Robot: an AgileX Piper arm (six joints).
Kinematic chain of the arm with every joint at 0, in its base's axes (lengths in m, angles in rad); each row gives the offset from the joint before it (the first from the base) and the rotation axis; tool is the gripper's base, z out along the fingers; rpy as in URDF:
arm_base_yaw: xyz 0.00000 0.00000 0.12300 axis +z
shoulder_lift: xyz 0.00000 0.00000 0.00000 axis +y
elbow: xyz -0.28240 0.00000 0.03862 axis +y
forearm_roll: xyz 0.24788 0.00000 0.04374 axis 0.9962 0 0.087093
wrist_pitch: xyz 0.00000 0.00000 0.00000 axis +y
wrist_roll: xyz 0.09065 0.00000 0.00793 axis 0.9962 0 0.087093
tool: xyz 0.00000 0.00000 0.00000 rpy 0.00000 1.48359 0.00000
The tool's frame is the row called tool.
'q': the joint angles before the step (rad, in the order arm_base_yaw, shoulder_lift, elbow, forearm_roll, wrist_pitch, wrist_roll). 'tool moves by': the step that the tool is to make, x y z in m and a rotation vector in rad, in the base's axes. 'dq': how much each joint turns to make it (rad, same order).
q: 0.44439, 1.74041, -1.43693, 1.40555, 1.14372, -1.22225
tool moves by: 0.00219, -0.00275, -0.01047, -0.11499, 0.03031, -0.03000
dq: -0.00002, 0.00174, -0.00003, -0.12213, -0.03076, 0.09307
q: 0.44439, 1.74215, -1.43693, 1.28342, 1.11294, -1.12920
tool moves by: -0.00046, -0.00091, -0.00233, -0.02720, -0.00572, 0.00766
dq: -0.00002, 0.00001, 0.00000, -0.03085, 0.00352, 0.00639
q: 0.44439, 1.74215, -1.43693, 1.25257, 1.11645, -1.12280
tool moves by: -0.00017, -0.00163, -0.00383, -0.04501, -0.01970, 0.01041
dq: 0.00001, 0.00001, -0.00002, -0.05099, 0.00009, 0.00182
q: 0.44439, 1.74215, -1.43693, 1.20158, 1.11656, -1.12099
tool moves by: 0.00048, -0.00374, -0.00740, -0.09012, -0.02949, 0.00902
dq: 0.00000, -0.00001, 0.00003, -0.10152, -0.00560, 0.01755
